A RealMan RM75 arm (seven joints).
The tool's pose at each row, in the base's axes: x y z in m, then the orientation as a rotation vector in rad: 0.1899 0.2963 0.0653 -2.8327 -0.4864 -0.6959; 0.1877 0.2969 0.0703 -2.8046 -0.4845 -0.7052; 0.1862 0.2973 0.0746 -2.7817 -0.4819 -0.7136; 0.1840 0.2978 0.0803 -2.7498 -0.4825 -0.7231; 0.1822 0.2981 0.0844 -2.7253 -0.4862 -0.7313; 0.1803 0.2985 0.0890 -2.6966 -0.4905 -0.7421
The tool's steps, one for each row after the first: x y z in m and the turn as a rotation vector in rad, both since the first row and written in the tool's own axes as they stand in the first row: 0.0007 -0.0018 -0.0051 0.0229 0.0145 0.0030; 0.0016 -0.0032 -0.0094 0.0412 0.0269 0.0061; 0.0026 -0.0050 -0.0152 0.0673 0.0427 0.0076; 0.0032 -0.0063 -0.0194 0.0870 0.0553 0.0064; 0.0039 -0.0078 -0.0241 0.1096 0.0708 0.0047
